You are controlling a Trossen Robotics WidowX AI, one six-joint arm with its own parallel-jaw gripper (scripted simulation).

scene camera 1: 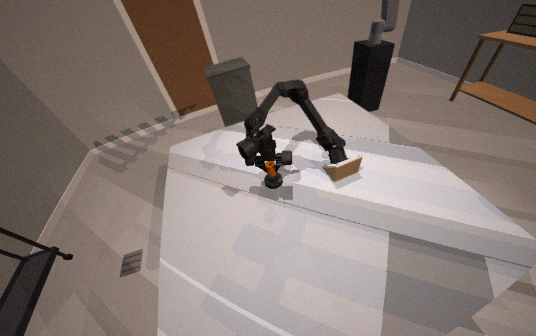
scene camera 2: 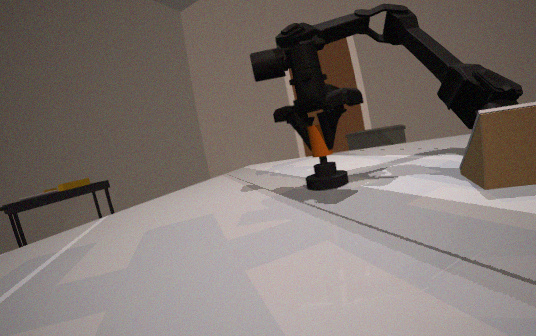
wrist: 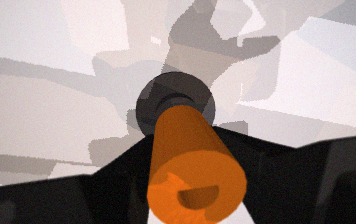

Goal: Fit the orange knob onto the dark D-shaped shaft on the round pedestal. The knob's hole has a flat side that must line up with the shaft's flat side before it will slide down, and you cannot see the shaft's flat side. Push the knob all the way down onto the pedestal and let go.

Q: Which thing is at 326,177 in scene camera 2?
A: A pedestal.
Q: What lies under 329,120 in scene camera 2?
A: The gripper.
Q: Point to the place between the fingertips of the gripper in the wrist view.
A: At 182,136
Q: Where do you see a pedestal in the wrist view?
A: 170,89
